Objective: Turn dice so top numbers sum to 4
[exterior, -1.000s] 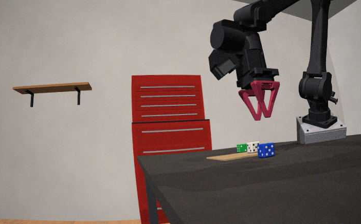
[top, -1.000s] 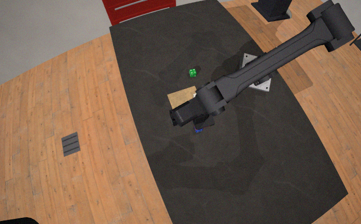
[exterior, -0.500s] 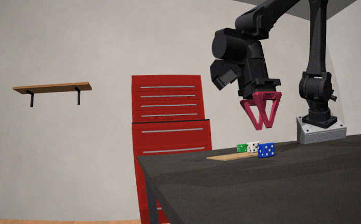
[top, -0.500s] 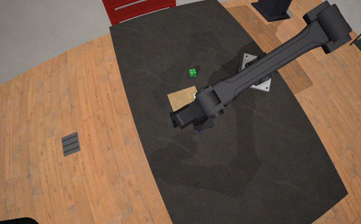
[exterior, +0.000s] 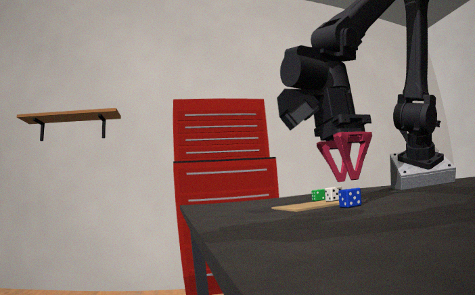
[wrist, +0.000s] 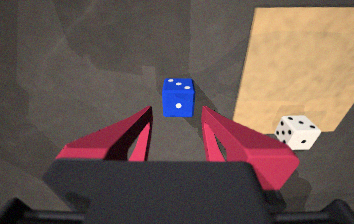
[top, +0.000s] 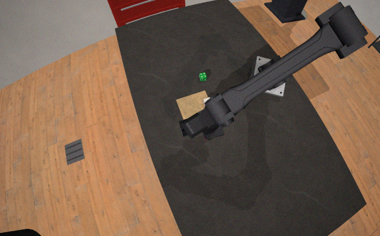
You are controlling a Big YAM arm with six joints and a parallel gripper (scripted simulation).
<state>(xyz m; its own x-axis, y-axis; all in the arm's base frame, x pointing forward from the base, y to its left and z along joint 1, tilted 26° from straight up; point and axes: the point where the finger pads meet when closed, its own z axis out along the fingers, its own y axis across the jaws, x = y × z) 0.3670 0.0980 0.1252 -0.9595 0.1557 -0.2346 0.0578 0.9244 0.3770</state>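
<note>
Right now my hand is 4 cm above the blue die. From my hand the other things lie so: white die (5 cm behind, 14 cm to the right, 3 cm below); green die (9 cm behind, 27 cm to the right, 4 cm below); tan mat (14 cm to the right, 5 cm below).
</note>
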